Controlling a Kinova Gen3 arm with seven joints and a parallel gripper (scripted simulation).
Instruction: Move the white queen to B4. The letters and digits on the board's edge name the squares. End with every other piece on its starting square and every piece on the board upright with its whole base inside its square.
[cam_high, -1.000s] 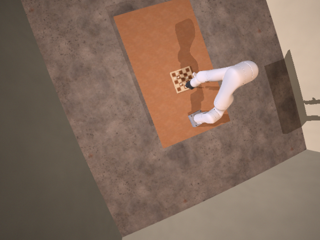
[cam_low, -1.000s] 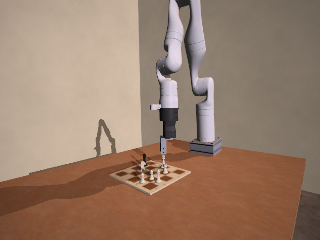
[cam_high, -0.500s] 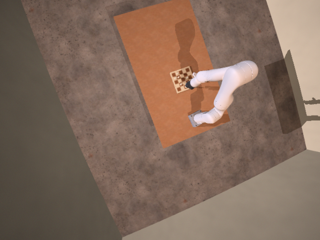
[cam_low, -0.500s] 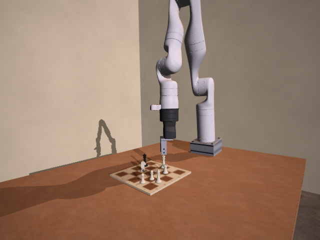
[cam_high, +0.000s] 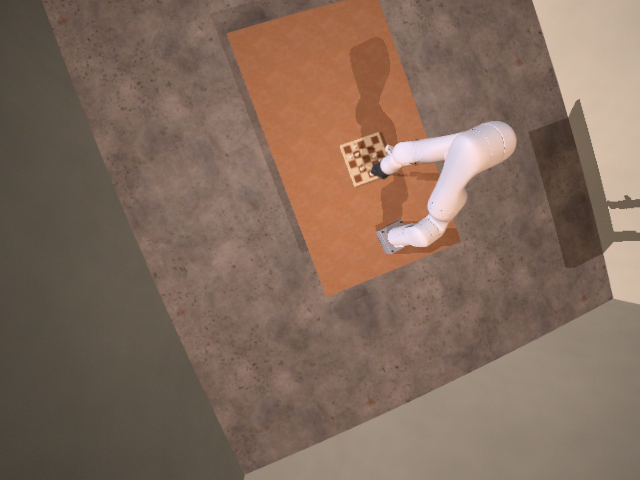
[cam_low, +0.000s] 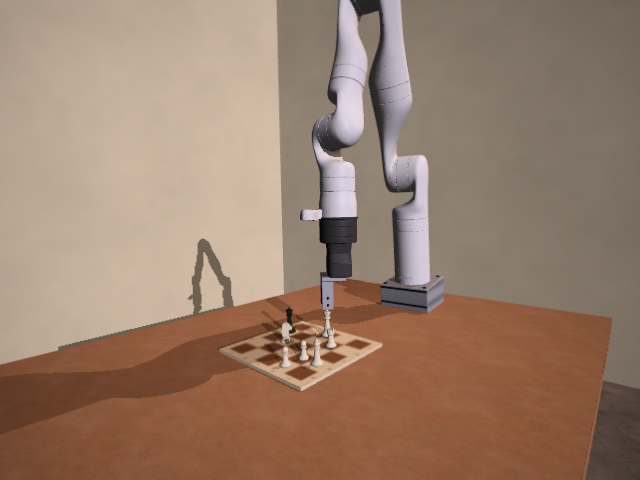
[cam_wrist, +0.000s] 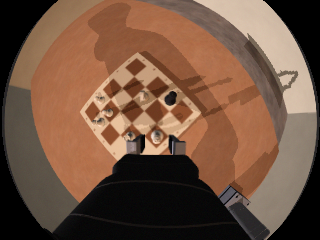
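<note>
Right now the white piece is 4 cm ahead of my hand, 4 cm to the left of it and 6 cm below it. The rest, counted from my hand: chessboard (8 cm ahead, 8 cm below); then black piece (4 cm ahead, 7 cm to the right, 5 cm below).
</note>
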